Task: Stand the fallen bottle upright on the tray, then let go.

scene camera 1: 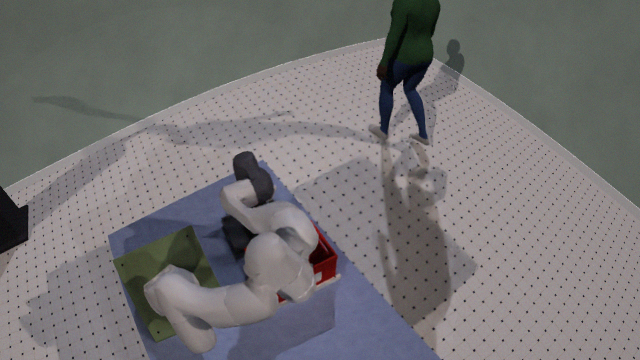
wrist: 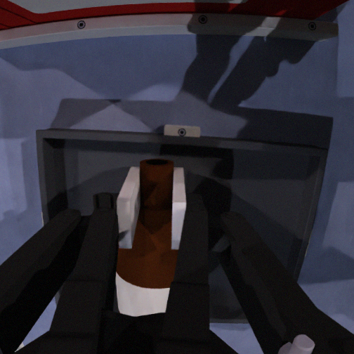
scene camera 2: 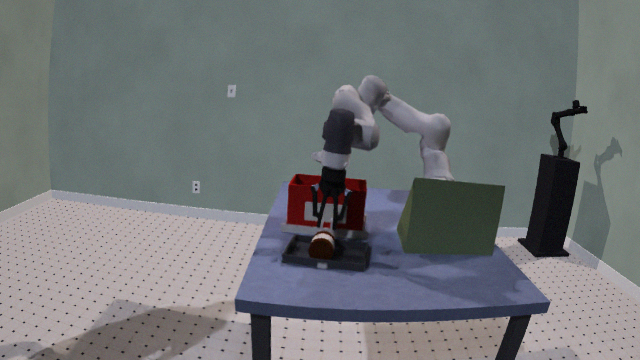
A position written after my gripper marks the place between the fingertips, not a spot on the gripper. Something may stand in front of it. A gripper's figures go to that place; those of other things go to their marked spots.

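Labels:
There is my gripper [wrist: 156,184], 22 cm from the lens. As for the brown bottle [wrist: 144,272], I see that it is 21 cm from the lens.

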